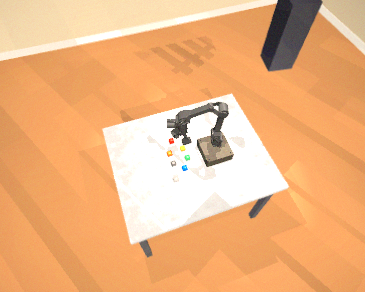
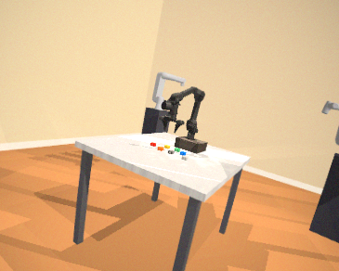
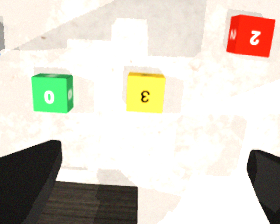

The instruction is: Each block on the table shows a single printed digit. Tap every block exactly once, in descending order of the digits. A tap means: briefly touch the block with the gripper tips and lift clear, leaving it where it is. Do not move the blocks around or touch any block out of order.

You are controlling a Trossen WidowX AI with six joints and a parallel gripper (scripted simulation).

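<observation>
My gripper tip is now 2 cm short of the blue block, 16 cm to the right of it and 12 cm above it. Also, from my gripper tip: yellow block 12 cm below; then red block 7 cm ahead, 8 cm to the right, 12 cm below; then green block 2 cm behind, 9 cm to the left, 12 cm below.
</observation>
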